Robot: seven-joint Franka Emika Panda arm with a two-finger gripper.
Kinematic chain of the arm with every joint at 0, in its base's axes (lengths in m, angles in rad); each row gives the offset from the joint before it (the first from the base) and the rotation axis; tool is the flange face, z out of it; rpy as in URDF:
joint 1: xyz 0 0 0.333 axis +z
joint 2: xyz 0 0 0 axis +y
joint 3: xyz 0 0 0.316 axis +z
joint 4: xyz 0.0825 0 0 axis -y
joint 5: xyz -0.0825 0 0.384 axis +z
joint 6: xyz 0 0 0 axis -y
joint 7: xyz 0.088 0 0 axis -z
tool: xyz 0 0 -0.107 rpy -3.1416 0 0
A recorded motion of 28 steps. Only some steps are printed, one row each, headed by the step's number.
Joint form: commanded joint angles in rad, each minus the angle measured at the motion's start. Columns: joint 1, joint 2, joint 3, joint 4, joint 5, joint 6, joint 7.
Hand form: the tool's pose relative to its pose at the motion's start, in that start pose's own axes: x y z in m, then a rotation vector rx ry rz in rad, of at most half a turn. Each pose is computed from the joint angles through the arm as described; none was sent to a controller.
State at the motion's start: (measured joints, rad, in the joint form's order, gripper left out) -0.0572 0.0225 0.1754 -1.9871 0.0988 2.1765 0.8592
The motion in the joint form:
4: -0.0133 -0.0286 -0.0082 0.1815 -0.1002 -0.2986 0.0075
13: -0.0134 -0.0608 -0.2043 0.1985 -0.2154 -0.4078 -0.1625
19: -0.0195 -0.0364 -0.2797 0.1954 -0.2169 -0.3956 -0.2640
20: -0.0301 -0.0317 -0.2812 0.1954 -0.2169 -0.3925 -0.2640
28: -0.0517 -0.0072 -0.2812 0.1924 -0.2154 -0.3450 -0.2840
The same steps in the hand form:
4: 0.0102 0.0013 -0.0761 -0.1268 0.0132 -0.0249
13: 0.0843 0.0939 -0.1079 -0.2609 0.0484 -0.0260
19: 0.1158 0.1288 -0.0990 -0.2774 0.0269 -0.0470
20: 0.1205 0.1339 -0.0974 -0.2792 0.0263 -0.0352
28: 0.1340 0.1398 -0.0868 -0.2696 0.0410 -0.0388

